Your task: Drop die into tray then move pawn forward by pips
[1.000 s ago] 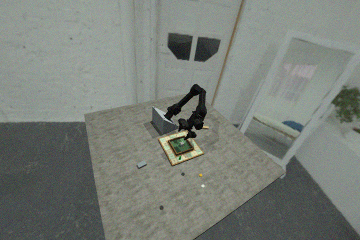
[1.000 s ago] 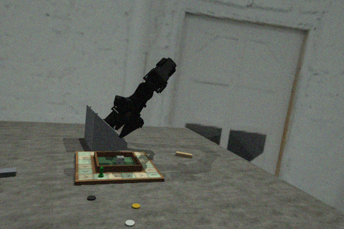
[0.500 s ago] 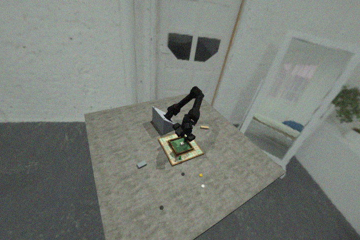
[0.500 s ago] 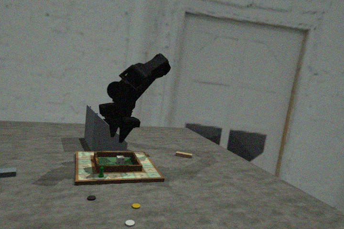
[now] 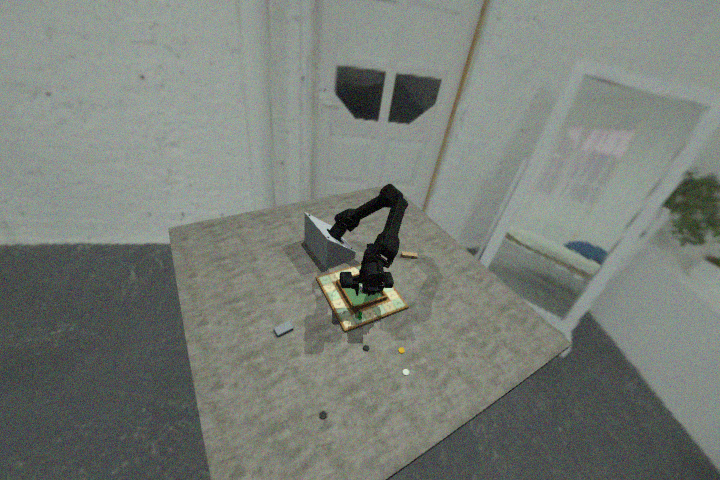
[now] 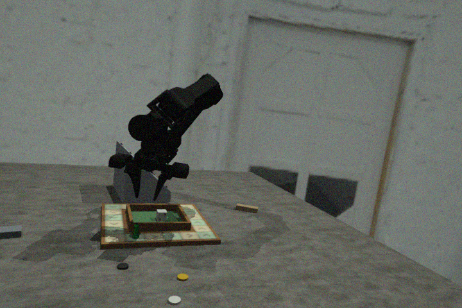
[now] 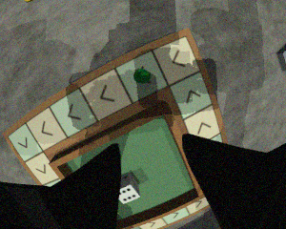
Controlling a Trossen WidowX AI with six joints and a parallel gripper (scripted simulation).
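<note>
Now: gripper tip 40 mm short of the green pawn, 20 mm to the left of it and 70 mm above it. From my gripper tip the other things lie so: green dice tray (80 mm behind, 40 mm to the left, 90 mm below); white die (80 mm behind, 50 mm to the left, 70 mm below); grey block (300 mm to the right, 90 mm below).
</note>
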